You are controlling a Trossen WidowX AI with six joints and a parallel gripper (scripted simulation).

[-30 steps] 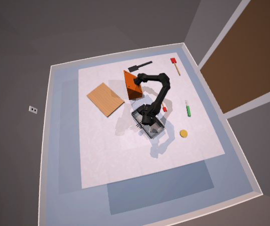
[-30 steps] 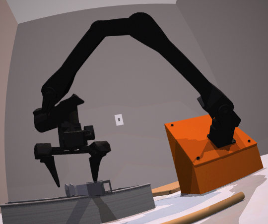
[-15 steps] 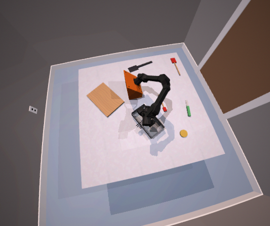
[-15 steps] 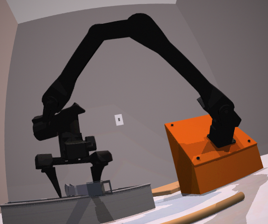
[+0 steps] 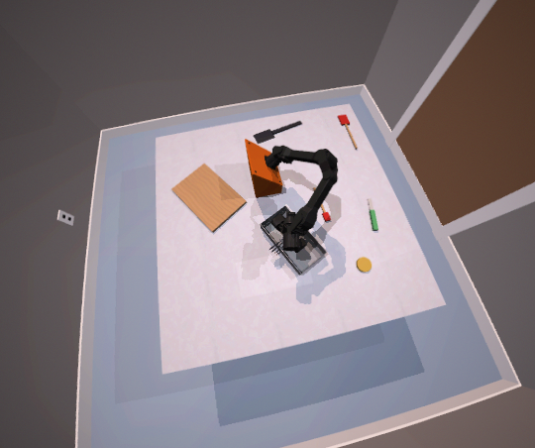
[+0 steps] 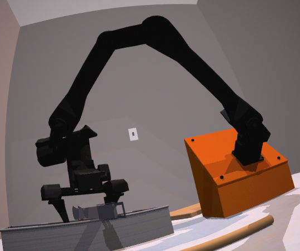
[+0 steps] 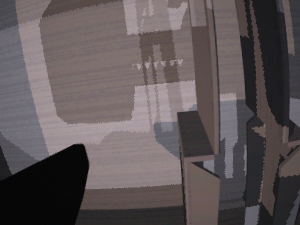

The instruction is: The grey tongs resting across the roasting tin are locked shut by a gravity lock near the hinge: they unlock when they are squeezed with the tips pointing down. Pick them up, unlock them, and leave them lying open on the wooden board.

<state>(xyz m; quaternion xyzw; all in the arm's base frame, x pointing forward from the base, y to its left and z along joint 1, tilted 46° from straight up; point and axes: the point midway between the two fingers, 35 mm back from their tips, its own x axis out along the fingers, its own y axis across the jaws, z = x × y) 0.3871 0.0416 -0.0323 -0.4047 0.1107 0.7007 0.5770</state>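
The roasting tin lies 10 mm ahead of my gripper tip, 20 mm to the left of it and 10 mm below it. Also, from my gripper tip: black spatula: 700 mm behind, 100 mm to the left, 30 mm below; wooden board: 330 mm behind, 360 mm to the right, 30 mm below.
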